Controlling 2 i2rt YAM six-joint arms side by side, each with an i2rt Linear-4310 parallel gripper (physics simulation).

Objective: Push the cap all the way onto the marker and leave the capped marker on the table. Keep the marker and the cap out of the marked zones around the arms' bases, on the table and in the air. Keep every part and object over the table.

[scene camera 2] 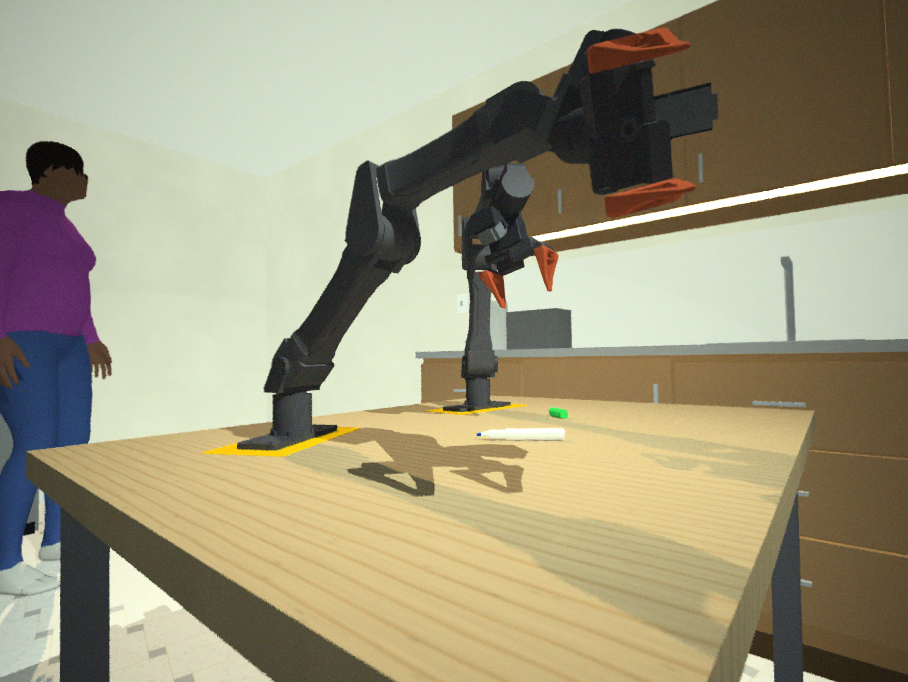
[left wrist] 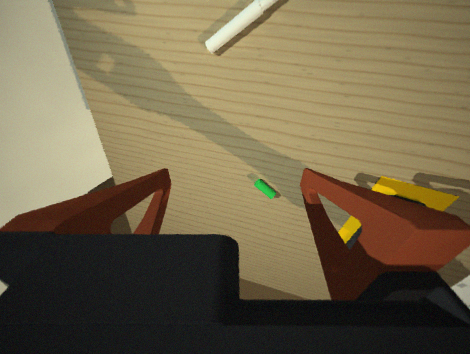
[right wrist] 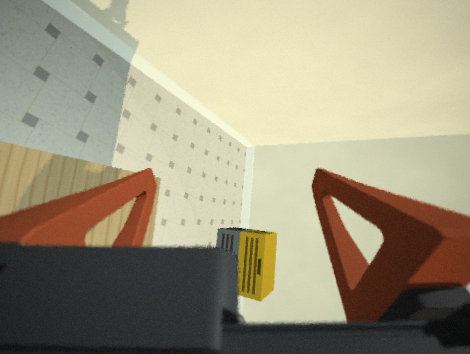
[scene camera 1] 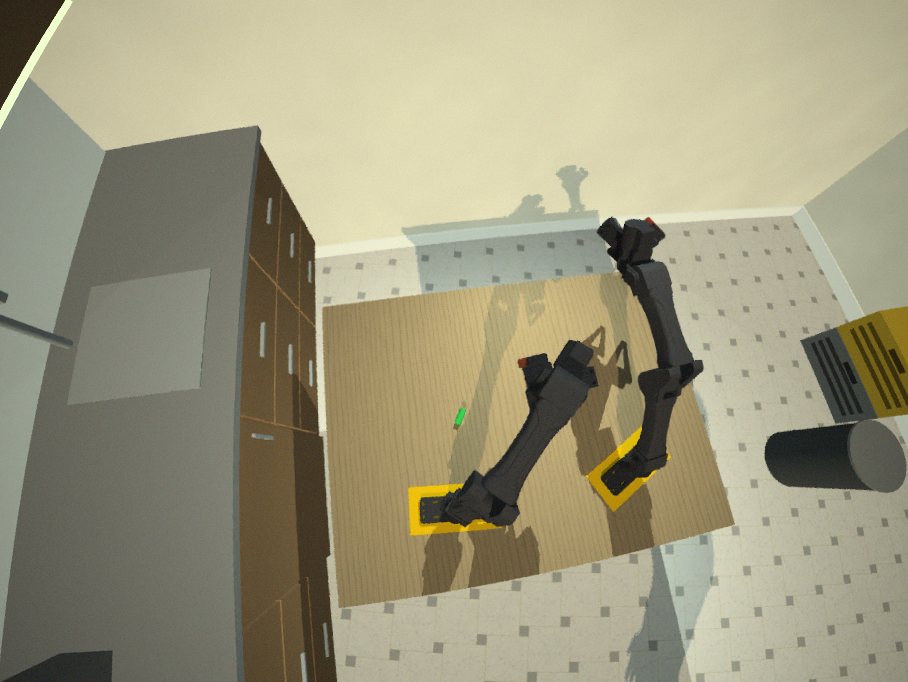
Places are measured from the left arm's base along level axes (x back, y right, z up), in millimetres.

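Pixels of known places: left gripper, fingertip midpoint: point(scene camera 2: 525, 300) point(left wrist: 235, 176) point(scene camera 1: 530, 384); right gripper, fingertip midpoint: point(scene camera 2: 684, 121) point(right wrist: 234, 177); left arm's base, origin of the base link: point(scene camera 2: 478, 408); right arm's base, origin of the base link: point(scene camera 2: 292, 439) point(scene camera 1: 629, 466).
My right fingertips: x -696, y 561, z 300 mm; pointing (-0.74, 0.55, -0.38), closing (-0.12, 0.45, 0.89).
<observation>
For each thing: its top centre in the pictures, then the offset to it from my right fingertips. Level surfaces: height alone.
- green cap, middle of its top: point(left wrist: 264, 191) point(scene camera 2: 558, 408) point(scene camera 1: 460, 416) dx +437, dy -527, dz -282 mm
- white marker, middle of its top: point(scene camera 2: 519, 428) point(left wrist: 245, 16) dx +335, dy -248, dz -282 mm
- wooden table, its level: dz -300 mm
The green cap point(scene camera 1: 460, 416) point(scene camera 2: 557, 412) point(left wrist: 265, 188) lies on its side on the table, off the marker. The white marker point(scene camera 2: 524, 433) point(left wrist: 235, 27) lies flat apart from it, its blue tip towards the left in scene camera 2; in the left wrist view it runs out of the top edge. It does not show in scene camera 1. My left gripper point(scene camera 2: 526, 296) point(left wrist: 235, 176) is open and empty, pointing down high above the table; the cap shows far below between its fingertips. My right gripper point(scene camera 2: 689, 115) point(right wrist: 234, 177) is open and empty, raised high, pointing away from the marker and cap.
Yellow zones surround the left arm's base point(scene camera 1: 414, 513) and the right arm's base point(scene camera 1: 615, 504). The wooden table point(scene camera 1: 367, 352) point(scene camera 2: 623, 587) carries both arms. A brown cabinet row point(scene camera 1: 275, 513) stands along its left side in scene camera 1. A person point(scene camera 2: 47, 256) stands beyond the table.
</observation>
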